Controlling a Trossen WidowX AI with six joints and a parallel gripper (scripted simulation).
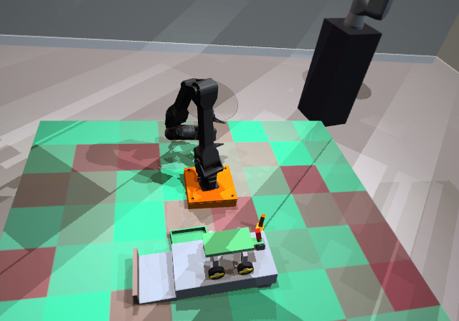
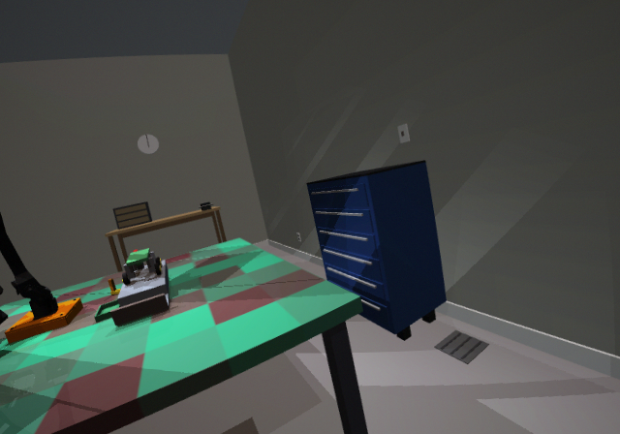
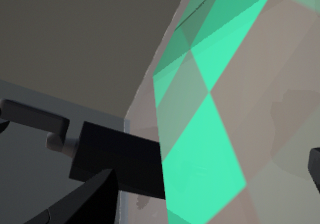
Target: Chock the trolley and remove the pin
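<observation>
Now: the yellow chock 410 mm ahead of my gripper tip, 30 mm to the right of it and 90 mm below it. From my gripper tip the other things lie so: red-headed stop pin (510 mm ahead, 100 mm to the right, 20 mm above); green tray (380 mm ahead, 260 mm to the right, 120 mm below); trolley (510 mm ahead, 200 mm to the right).
</observation>
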